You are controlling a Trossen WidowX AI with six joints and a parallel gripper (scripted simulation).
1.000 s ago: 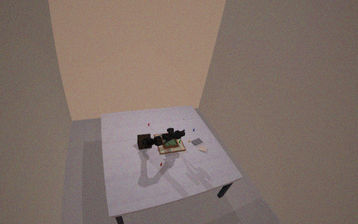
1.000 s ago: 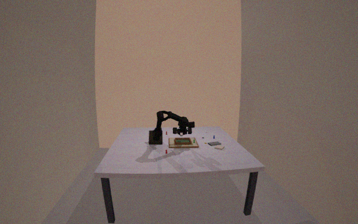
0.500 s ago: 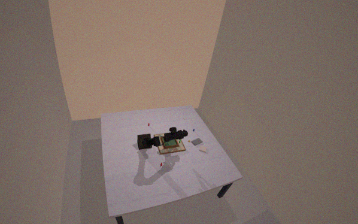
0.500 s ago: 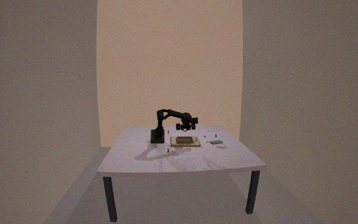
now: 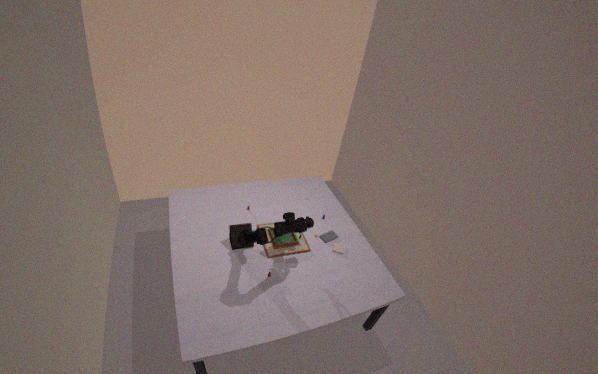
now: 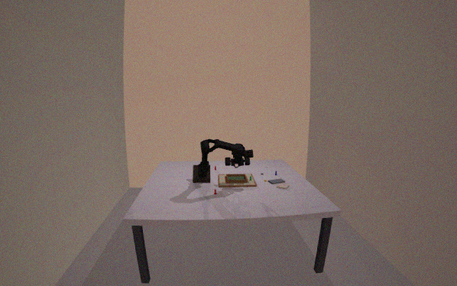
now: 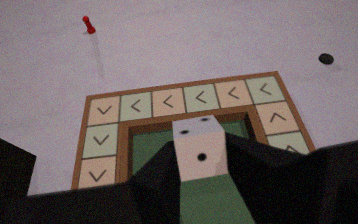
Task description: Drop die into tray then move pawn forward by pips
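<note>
The white die lies right at my gripper tip. Also, from my gripper tip: green pawn (11 cm ahead, 4 cm to the right, 10 cm below); then green dice tray (12 cm below); then yellow piece (23 cm ahead, 4 cm to the right, 12 cm below).
</note>
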